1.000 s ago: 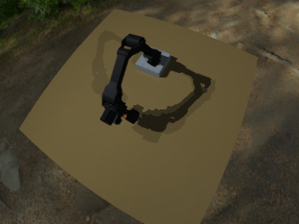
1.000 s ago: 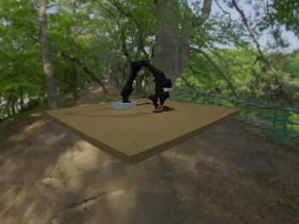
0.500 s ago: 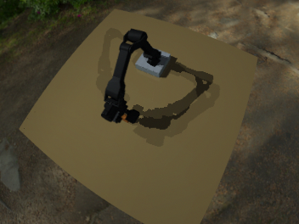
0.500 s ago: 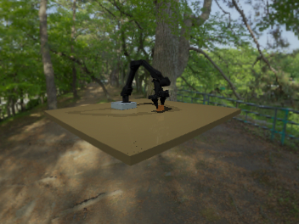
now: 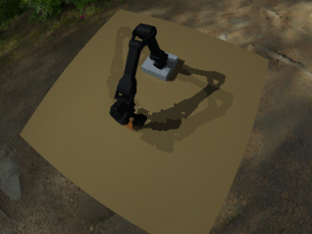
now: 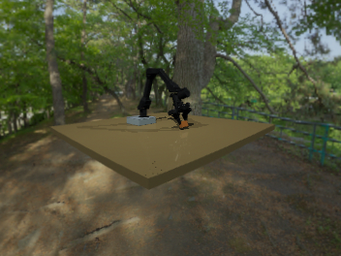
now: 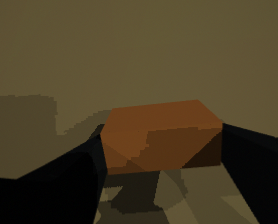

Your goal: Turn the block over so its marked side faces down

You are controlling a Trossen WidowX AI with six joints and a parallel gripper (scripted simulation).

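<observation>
Right now my gripper tip is 10 mm above the orange block.
</observation>
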